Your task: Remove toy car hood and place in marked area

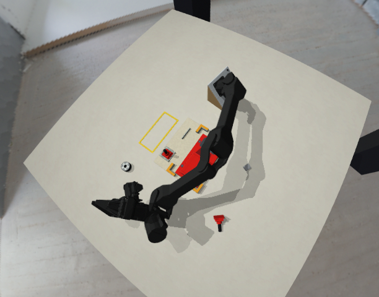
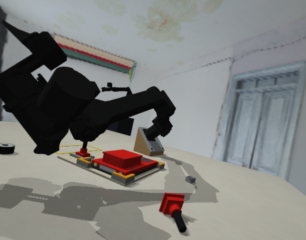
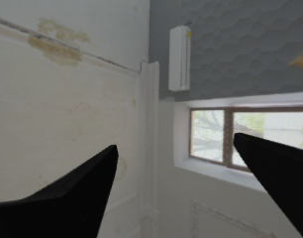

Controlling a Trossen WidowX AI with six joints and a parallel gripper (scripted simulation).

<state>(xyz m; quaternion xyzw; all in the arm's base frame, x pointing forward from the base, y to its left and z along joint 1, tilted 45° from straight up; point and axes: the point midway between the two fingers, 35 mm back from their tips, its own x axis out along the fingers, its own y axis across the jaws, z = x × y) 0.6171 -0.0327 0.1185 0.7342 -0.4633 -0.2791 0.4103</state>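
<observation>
Now: gripper tip 30 cm past the hood, 11 cm to the right of it and 19 cm above it. Round my gripper tip: black wheel 10 cm behind, 11 cm to the right, 22 cm below.
</observation>
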